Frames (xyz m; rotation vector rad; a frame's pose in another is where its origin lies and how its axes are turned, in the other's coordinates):
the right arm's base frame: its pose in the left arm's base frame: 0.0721 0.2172 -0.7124 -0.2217 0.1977 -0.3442
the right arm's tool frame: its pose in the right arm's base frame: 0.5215 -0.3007 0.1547 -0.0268 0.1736 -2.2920
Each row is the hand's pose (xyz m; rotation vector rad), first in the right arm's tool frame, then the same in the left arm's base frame.
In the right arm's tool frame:
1: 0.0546 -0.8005 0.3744 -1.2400 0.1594 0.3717
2: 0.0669 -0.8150 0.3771 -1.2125 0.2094 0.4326
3: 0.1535 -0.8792 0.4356 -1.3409 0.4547 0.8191
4: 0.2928 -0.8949 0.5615 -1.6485 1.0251 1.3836
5: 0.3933 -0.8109 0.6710 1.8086 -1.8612 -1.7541
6: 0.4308 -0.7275 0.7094 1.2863 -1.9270 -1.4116
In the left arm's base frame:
1: 0.1848 0.4883 -0.1311 -0.4522 1.6201 -1.9585
2: 0.1685 0.4957 -0.1243 -0.3777 1.5887 -1.9213
3: 0.0808 0.5159 -0.0410 -0.0822 1.6913 -1.4805
4: -0.0125 0.4721 0.1167 0.4541 1.8903 -0.6634
5: -0.0320 0.3565 0.2409 1.0895 1.8988 0.1544
6: -0.0165 0.2670 0.2807 1.5176 1.7303 0.6062

